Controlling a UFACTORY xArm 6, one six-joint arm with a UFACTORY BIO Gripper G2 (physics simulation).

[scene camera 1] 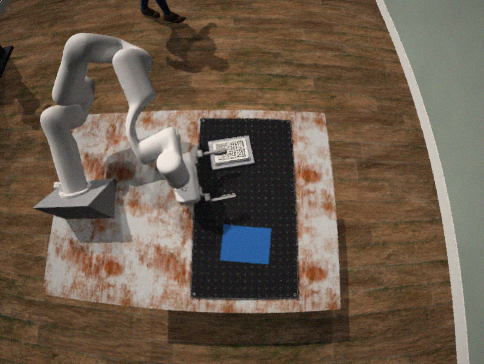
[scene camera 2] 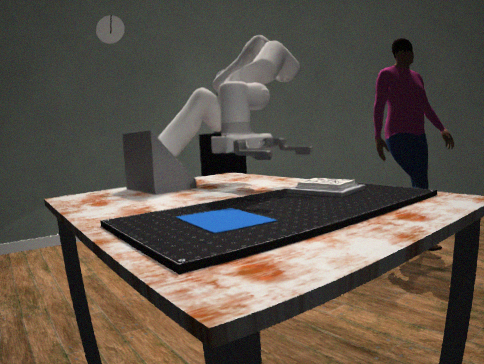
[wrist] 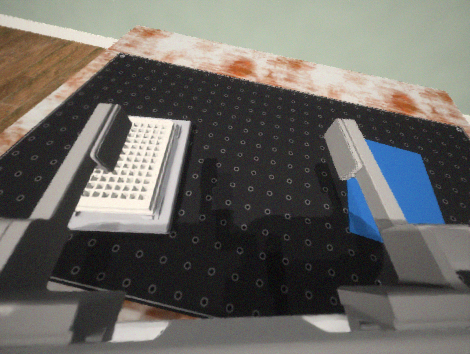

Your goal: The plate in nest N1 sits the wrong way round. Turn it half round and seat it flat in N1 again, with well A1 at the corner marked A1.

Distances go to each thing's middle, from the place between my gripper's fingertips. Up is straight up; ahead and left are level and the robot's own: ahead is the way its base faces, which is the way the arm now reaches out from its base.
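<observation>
Flat blue rectangle (scene camera 1: 244, 244): 23 cm to the right of my hand, 3 cm ahead of it, 11 cm below it. Light grey nest (wrist: 85, 221): 12 cm to the left of my hand, 1 cm ahead of it and 10 cm below it. Relative to the white well plate (wrist: 134, 186), my hand is 12 cm to the right, 9 cm above and 1 cm short of it.
</observation>
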